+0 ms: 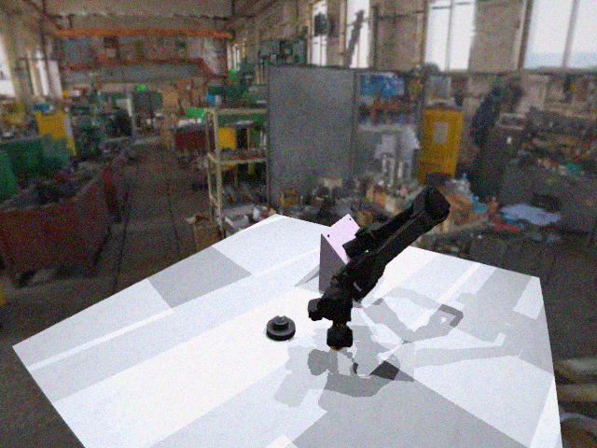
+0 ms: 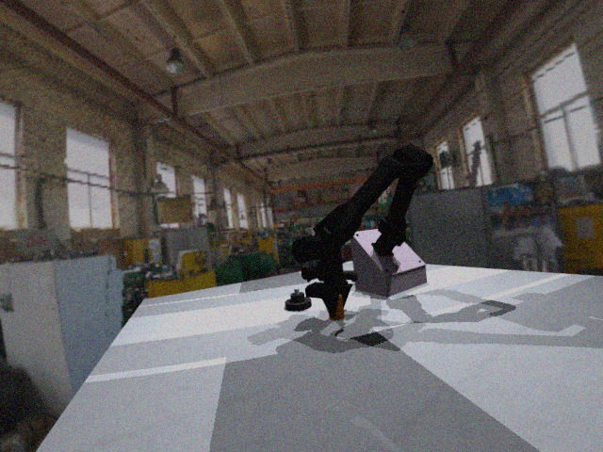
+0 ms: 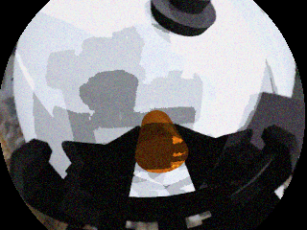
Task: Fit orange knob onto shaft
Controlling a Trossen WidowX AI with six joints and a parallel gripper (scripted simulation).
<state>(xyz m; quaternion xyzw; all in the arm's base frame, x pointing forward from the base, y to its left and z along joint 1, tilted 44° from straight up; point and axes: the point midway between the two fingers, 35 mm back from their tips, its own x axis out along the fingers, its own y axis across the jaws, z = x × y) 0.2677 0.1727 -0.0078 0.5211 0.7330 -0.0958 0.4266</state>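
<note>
My gripper tip is now 3 cm below the orange knob. From my gripper tip the other things lie so: round black pedestal 16 cm to the right, 5 cm ahead, 2 cm above.
</note>
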